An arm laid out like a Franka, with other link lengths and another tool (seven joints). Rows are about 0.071 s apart.
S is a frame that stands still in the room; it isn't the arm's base.
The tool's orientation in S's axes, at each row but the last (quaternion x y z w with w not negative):
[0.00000 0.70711 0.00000 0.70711]
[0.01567 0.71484 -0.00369 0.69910]
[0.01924 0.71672 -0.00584 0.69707]
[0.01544 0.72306 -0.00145 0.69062]
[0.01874 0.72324 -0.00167 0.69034]
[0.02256 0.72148 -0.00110 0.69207]
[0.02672 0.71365 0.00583 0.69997]
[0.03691 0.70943 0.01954 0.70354]
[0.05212 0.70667 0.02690 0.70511]
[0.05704 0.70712 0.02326 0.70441]
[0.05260 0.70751 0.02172 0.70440]
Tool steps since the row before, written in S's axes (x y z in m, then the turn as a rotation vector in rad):
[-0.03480 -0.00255 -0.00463 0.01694 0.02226 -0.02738]
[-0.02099 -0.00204 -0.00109 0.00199 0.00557 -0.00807]
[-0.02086 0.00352 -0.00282 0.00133 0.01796 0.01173]
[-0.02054 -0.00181 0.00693 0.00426 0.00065 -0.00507]
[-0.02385 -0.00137 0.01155 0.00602 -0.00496 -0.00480]
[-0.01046 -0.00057 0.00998 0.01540 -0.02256 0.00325]
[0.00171 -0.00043 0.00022 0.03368 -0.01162 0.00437]
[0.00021 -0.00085 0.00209 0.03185 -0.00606 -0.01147]
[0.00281 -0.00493 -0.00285 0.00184 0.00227 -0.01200]
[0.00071 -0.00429 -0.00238 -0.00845 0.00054 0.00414]
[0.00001 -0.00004 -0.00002 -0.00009 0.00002 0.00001]
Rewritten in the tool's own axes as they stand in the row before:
[0.00463 -0.00255 -0.03480 0.02738 0.02226 0.01694]
[0.00152 -0.00264 -0.02090 0.00812 0.00549 0.00202]
[0.00346 0.00272 -0.02088 -0.01141 0.01821 0.00037]
[-0.00602 -0.00218 -0.02079 0.00488 0.00066 0.00447]
[-0.01047 -0.00180 -0.02432 0.00439 -0.00489 0.00638]
[-0.00955 -0.00063 -0.01085 -0.00458 -0.02192 0.01598]
[-0.00027 -0.00037 0.00172 -0.00553 -0.01039 0.03391]
[-0.00215 -0.00068 0.00021 0.01072 -0.00616 0.03209]
[0.00228 -0.00511 0.00300 0.01218 0.00098 0.00181]
[0.00188 -0.00449 0.00093 -0.00404 0.00060 -0.00849]
[0.00002 -0.00004 0.00001 -0.00001 0.00002 -0.00009]

